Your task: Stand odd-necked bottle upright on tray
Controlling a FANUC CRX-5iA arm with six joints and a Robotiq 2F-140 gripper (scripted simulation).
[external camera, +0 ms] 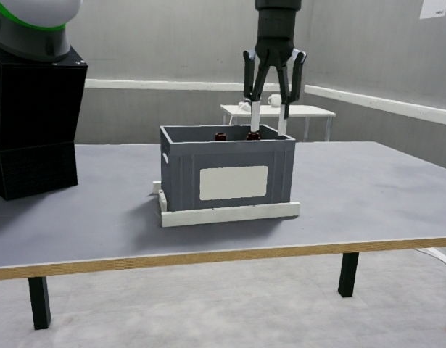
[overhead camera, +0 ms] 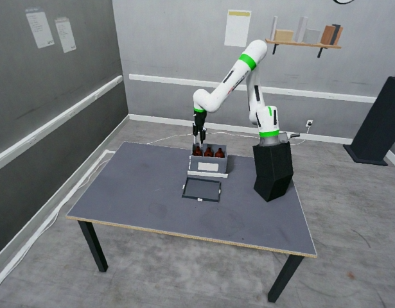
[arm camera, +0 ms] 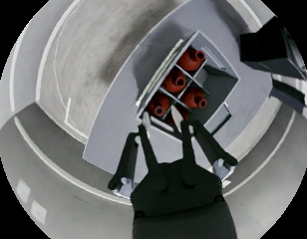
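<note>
My hand is 9 cm past the grey crate, 4 cm to the right of it and 13 cm above it. Also, from my hand: dark tray 8 cm behind, 30 cm to the left, 20 cm below.
</note>
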